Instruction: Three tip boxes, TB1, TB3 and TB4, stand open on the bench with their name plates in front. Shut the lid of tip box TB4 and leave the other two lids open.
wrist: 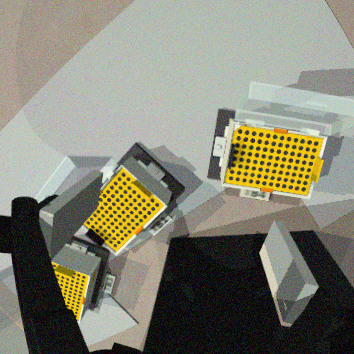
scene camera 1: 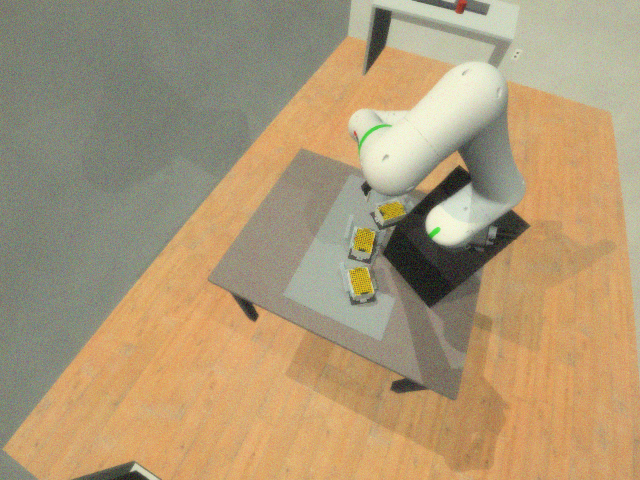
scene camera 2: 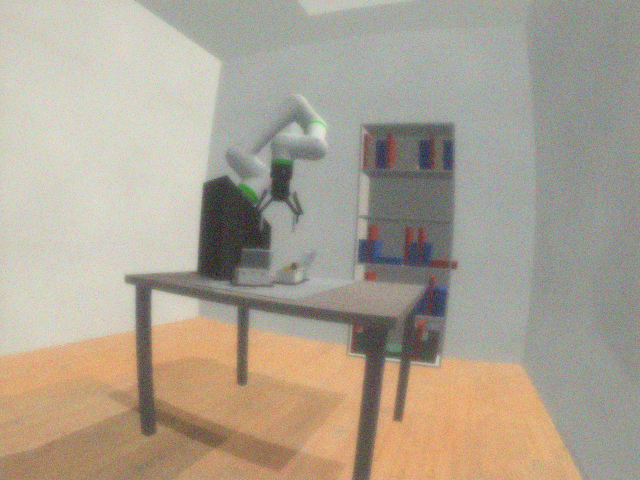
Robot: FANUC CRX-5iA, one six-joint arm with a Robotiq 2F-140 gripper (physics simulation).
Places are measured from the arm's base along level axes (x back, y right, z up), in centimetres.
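Pixels of known places: gripper, fingertip midpoint: point(wrist: 183, 213) point(scene camera 1: 381, 197) point(scene camera 2: 277, 231); arm's base, link origin: point(scene camera 2: 236, 206).
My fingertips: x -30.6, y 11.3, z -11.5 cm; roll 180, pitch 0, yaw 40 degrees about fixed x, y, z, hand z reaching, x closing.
For each thing: its middle in the pictures, then the offset to it from my fingertips. Level surfaces: height alone.
- middle tip box, body centre: point(wrist: 117, 214) point(scene camera 1: 364, 239) dx +0.5, dy -13.5, dz -15.6 cm
- third tip box, body centre: point(wrist: 266, 164) point(scene camera 2: 250, 276) point(scene camera 1: 391, 215) dx +6.7, dy +7.6, dz -18.8 cm
- open box, body centre: point(wrist: 129, 210) point(scene camera 2: 286, 275) point(scene camera 1: 365, 243) dx +1.6, dy -13.3, dz -18.8 cm
- pale mat, surface height: dz -22.1 cm
- bench, surface height: dz -22.4 cm
Tip box TB4 point(scene camera 1: 360, 283) point(wrist: 275, 160), with yellow tip rack, stands at the right in the wrist view, its clear lid point(wrist: 300, 102) upright along the far side. Its plate point(wrist: 256, 194) is blurred. The middle tip box point(scene camera 1: 364, 241) point(wrist: 125, 210) and the third tip box point(scene camera 1: 390, 211) point(scene camera 2: 253, 276) point(wrist: 75, 285) are open too; which is TB1 or TB3 I cannot read. Another open box point(scene camera 2: 291, 274) in scene camera 2 cannot be told apart. My gripper point(scene camera 2: 278, 227) point(wrist: 183, 213) is open and empty, high above the boxes; the arm mostly hides it in scene camera 1.
The boxes stand on a pale mat point(scene camera 1: 320, 289) point(wrist: 150, 75) on the bench point(scene camera 1: 258, 248) point(scene camera 2: 336, 304). The black arm pedestal point(scene camera 1: 429, 279) point(scene camera 2: 222, 232) point(wrist: 210, 300) stands close beside them. A bookshelf point(scene camera 2: 408, 125) stands behind the bench in scene camera 2.
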